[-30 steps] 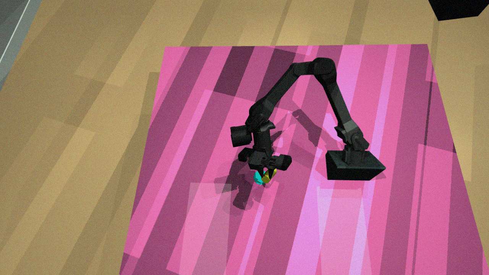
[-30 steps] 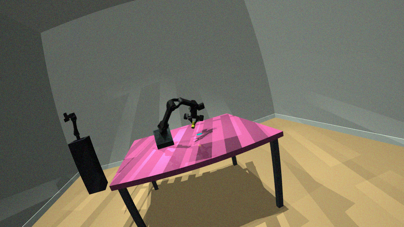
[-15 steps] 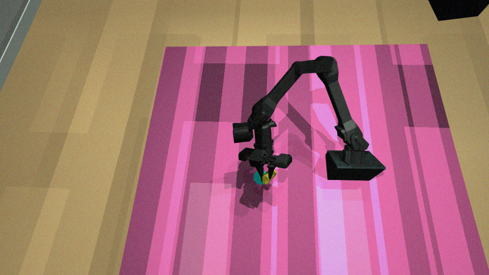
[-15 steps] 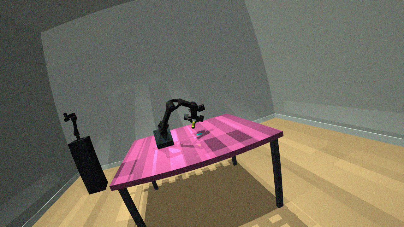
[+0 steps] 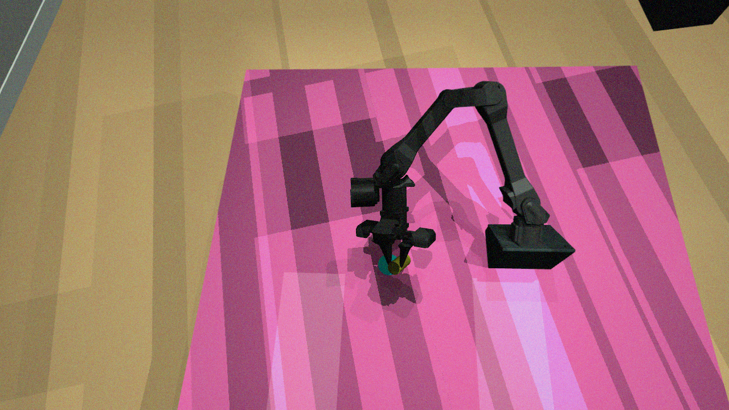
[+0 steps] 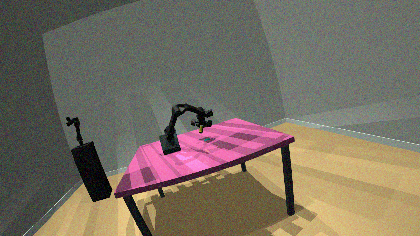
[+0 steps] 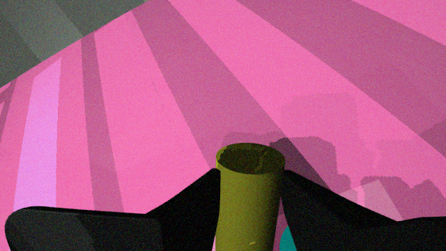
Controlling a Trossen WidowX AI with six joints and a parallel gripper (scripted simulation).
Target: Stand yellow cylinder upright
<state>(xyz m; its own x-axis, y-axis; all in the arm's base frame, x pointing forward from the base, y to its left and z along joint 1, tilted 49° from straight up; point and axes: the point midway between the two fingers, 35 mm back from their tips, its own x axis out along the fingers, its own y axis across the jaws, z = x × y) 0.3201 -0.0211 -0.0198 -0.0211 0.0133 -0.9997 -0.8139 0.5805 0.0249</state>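
Now: the cyan circle 120 mm below my gripper tip, 40 mm to the right of it and 10 mm ahead of it. From my gripper tip the other things lie so: yellow tall cylinder: 20 mm below, 10 mm to the right, 10 mm behind.
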